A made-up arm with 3 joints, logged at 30 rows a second.
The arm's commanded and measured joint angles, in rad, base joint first. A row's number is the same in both.
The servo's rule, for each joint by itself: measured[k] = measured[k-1] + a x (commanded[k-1-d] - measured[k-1]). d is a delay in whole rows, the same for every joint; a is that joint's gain. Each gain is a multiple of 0.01, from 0.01 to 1. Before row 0 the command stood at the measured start. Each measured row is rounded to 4 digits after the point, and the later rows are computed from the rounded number. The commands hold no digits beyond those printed.
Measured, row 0: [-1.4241, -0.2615, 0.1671]
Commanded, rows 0 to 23: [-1.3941, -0.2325, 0.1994]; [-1.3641, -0.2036, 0.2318]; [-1.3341, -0.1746, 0.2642]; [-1.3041, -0.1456, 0.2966]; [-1.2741, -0.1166, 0.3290]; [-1.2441, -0.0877, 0.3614]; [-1.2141, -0.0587, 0.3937]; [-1.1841, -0.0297, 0.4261]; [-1.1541, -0.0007, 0.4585]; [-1.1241, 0.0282, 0.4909]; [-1.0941, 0.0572, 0.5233]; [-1.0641, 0.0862, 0.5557]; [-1.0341, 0.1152, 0.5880]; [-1.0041, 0.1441, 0.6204]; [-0.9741, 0.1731, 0.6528]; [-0.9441, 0.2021, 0.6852]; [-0.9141, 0.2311, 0.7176]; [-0.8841, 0.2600, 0.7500]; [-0.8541, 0.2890, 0.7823]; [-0.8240, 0.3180, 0.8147]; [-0.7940, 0.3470, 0.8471]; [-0.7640, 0.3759, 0.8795]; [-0.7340, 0.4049, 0.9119]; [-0.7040, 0.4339, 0.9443]
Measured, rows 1 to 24: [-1.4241, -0.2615, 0.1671]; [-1.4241, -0.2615, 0.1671]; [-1.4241, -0.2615, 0.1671]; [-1.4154, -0.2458, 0.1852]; [-1.4005, -0.2230, 0.2113]; [-1.3812, -0.1969, 0.2409]; [-1.3588, -0.1692, 0.2721]; [-1.3342, -0.1408, 0.3040]; [-1.3081, -0.1121, 0.3361]; [-1.2808, -0.0833, 0.3684]; [-1.2528, -0.0544, 0.4007]; [-1.2242, -0.0254, 0.4331]; [-1.1952, 0.0035, 0.4655]; [-1.1659, 0.0325, 0.4979]; [-1.1364, 0.0615, 0.5303]; [-1.1067, 0.0905, 0.5626]; [-1.0769, 0.1194, 0.5950]; [-1.0471, 0.1484, 0.6274]; [-1.0172, 0.1774, 0.6598]; [-0.9873, 0.2064, 0.6922]; [-0.9574, 0.2353, 0.7246]; [-0.9274, 0.2643, 0.7569]; [-0.8974, 0.2933, 0.7893]; [-0.8674, 0.3223, 0.8217]
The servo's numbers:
d 3
a 0.29 0.54 0.56

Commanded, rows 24 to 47: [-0.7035, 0.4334, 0.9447]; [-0.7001, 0.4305, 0.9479]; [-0.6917, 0.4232, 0.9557]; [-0.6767, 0.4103, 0.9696]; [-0.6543, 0.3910, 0.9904]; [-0.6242, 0.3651, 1.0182]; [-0.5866, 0.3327, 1.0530]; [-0.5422, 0.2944, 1.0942]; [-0.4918, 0.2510, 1.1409]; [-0.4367, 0.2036, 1.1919]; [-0.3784, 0.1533, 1.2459]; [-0.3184, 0.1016, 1.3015]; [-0.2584, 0.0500, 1.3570]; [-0.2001, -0.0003, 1.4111]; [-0.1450, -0.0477, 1.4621]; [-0.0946, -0.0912, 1.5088]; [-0.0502, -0.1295, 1.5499]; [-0.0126, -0.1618, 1.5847]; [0.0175, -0.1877, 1.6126]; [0.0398, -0.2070, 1.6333]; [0.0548, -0.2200, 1.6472]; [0.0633, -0.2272, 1.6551]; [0.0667, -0.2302, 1.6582]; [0.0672, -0.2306, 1.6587]
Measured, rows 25 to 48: [-0.8374, 0.3512, 0.8541]; [-0.8074, 0.3802, 0.8865]; [-0.7774, 0.4092, 0.9189]; [-0.7560, 0.4223, 0.9333]; [-0.7398, 0.4267, 0.9415]; [-0.7259, 0.4248, 0.9495]; [-0.7116, 0.4170, 0.9608]; [-0.6950, 0.4030, 0.9774]; [-0.6745, 0.3825, 1.0002]; [-0.6490, 0.3556, 1.0298]; [-0.6180, 0.3226, 1.0659]; [-0.5814, 0.2839, 1.1079]; [-0.5394, 0.2405, 1.1549]; [-0.4927, 0.1934, 1.2059]; [-0.4422, 0.1438, 1.2594]; [-0.3889, 0.0931, 1.3141]; [-0.3341, 0.0427, 1.3684]; [-0.2793, -0.0061, 1.4209]; [-0.2257, -0.0521, 1.4701]; [-0.1748, -0.0939, 1.5148]; [-0.1278, -0.1306, 1.5539]; [-0.0857, -0.1614, 1.5868]; [-0.0493, -0.1860, 1.6128]; [-0.0191, -0.2044, 1.6321]
